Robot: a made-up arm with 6 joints. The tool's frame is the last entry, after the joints.
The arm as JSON. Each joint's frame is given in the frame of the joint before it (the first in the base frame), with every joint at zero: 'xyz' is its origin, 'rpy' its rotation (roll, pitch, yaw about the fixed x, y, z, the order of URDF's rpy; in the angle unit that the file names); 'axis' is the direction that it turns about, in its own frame. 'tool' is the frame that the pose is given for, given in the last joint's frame.
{
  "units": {
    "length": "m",
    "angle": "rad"
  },
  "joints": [
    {
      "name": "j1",
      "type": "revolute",
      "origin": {
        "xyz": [
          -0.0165,
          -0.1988,
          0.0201
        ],
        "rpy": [
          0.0,
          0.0,
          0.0
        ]
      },
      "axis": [
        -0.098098,
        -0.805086,
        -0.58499
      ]
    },
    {
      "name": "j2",
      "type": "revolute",
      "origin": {
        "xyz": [
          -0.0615,
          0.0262,
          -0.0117
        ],
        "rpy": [
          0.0,
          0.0,
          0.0
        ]
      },
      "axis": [
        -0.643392,
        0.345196,
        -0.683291
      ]
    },
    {
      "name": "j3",
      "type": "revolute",
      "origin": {
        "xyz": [
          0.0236,
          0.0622,
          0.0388
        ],
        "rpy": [
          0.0,
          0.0,
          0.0
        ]
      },
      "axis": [
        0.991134,
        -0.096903,
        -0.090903
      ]
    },
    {
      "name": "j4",
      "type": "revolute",
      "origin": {
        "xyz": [
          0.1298,
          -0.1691,
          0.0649
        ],
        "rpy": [
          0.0,
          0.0,
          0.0
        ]
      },
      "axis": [
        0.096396,
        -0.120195,
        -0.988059
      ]
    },
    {
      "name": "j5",
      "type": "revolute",
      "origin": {
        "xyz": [
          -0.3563,
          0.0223,
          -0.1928
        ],
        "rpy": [
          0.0,
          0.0,
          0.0
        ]
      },
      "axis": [
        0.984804,
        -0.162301,
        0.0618
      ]
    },
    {
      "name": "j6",
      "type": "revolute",
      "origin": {
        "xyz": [
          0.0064,
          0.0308,
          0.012
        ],
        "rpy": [
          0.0,
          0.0,
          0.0
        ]
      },
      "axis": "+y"
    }
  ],
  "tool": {
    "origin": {
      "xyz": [
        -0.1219,
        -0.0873,
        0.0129
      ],
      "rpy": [
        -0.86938,
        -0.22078,
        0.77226
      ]
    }
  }
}
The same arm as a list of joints. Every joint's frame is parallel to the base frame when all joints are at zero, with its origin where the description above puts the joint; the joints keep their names.
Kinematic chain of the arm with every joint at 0, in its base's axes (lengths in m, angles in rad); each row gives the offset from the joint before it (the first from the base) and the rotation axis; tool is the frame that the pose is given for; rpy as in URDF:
j1: xyz -0.0165 -0.1988 0.0201 axis -0.098098 -0.805086 -0.58499
j2: xyz -0.0615 0.0262 -0.0117 axis -0.643392 0.345196 -0.683291
j3: xyz 0.0236 0.0622 0.0388 axis 0.991134 -0.096903 -0.090903
j4: xyz 0.1298 -0.1691 0.0649 axis 0.096396 -0.120195 -0.988059
j5: xyz -0.3563 0.0223 -0.1928 axis 0.984804 -0.162301 0.0618
j6: xyz 0.0064 0.0308 0.012 axis +y
tool: xyz -0.1219 -0.0873 0.0129 rpy -0.8694 -0.2208 0.7723

